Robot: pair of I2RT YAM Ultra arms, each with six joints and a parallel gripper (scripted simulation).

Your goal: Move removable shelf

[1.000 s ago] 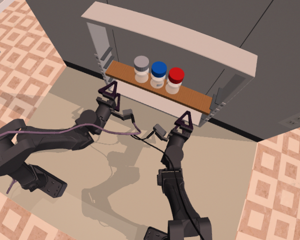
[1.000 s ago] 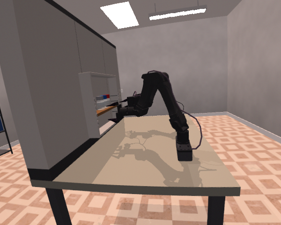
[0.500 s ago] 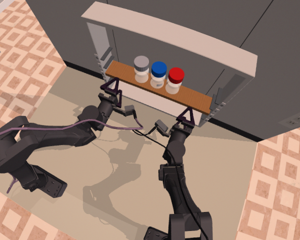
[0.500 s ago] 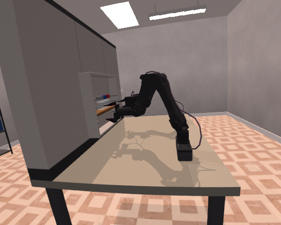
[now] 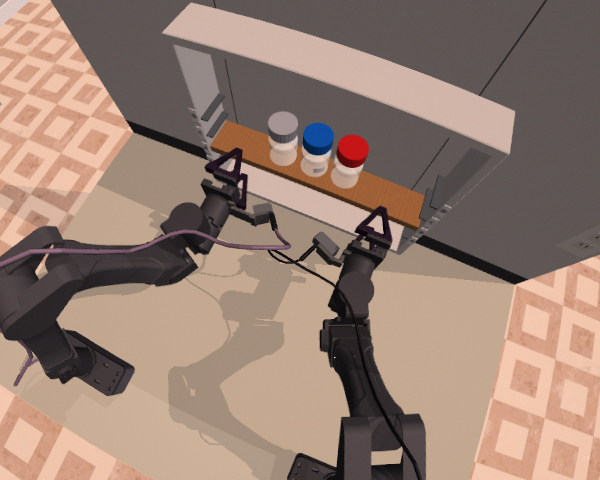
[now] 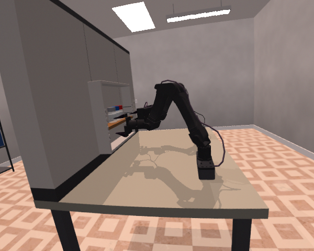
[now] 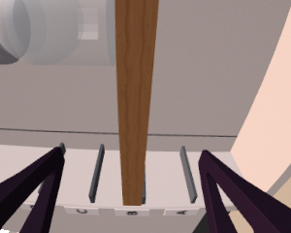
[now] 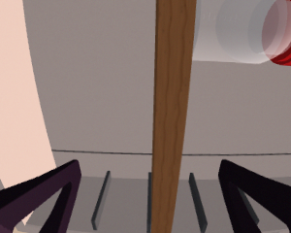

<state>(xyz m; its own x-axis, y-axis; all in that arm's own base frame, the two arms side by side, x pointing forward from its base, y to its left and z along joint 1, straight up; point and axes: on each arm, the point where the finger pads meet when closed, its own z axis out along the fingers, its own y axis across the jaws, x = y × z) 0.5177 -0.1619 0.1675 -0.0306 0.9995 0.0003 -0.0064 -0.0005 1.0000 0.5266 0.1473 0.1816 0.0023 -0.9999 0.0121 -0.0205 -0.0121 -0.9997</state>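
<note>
The red-capped bottle lies 90 mm to the left of my right hand, 70 mm above it and 50 mm ahead of it. Also, from my right hand: blue-capped bottle (160 mm to the left, 70 mm above, 50 mm ahead); then shelf (150 mm to the left, 50 mm ahead, 10 mm above); then white wall rack (150 mm to the left, 70 mm above, 50 mm ahead).
Now: left hand 50 mm short of the grey-capped bottle, 70 mm to the left of it and 60 mm below it. From my left hand the other things lie so: blue-capped bottle (60 mm ahead, 140 mm to the right, 60 mm above); then shelf (50 mm ahead, 150 mm to the right); then white wall rack (50 mm ahead, 150 mm to the right, 60 mm above).
</note>
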